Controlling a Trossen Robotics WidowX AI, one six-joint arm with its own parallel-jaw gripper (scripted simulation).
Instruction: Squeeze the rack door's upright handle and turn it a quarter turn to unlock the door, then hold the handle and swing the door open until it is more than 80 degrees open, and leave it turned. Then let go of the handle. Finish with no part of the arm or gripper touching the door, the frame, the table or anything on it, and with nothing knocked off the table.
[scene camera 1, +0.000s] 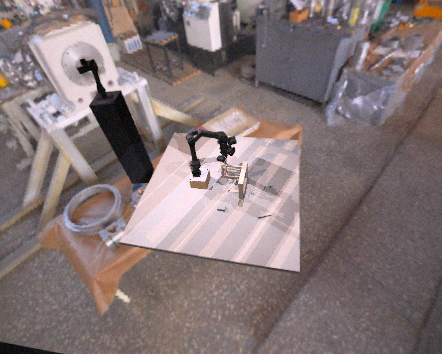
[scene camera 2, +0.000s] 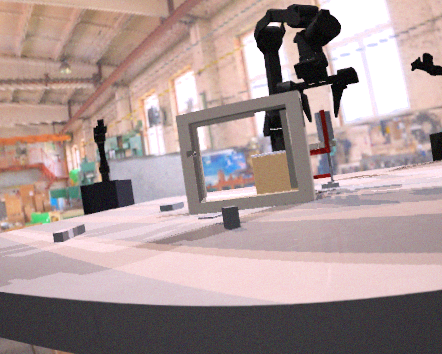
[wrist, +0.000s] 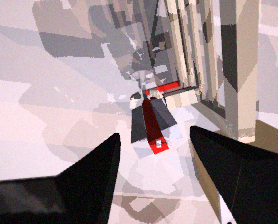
Observation:
My gripper (scene camera 2: 323, 120) is open and holds nothing.
My gripper is seen too in the wrist view (wrist: 154, 134).

